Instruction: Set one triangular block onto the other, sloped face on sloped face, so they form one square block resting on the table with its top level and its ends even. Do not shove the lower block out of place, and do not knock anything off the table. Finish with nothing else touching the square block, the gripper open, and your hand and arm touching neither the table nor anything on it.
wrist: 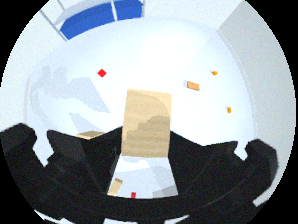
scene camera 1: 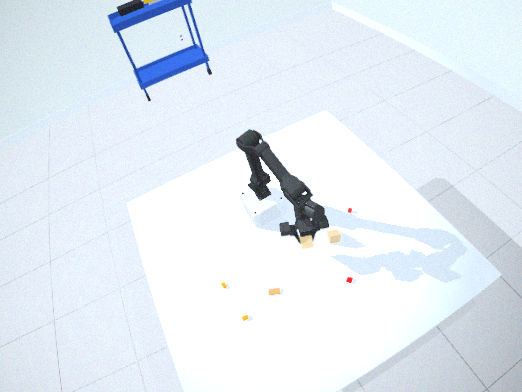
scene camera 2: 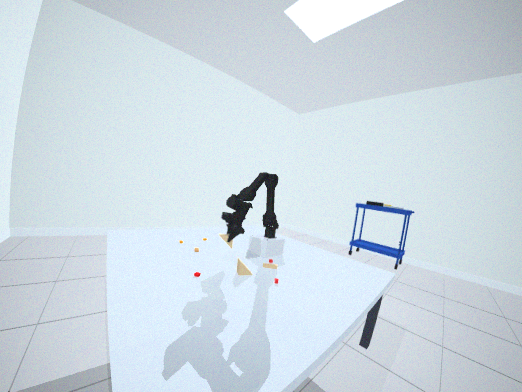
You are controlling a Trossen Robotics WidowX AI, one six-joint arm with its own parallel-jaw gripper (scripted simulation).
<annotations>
gripper: holds a tan triangular block (wrist: 147, 114)
</annotations>
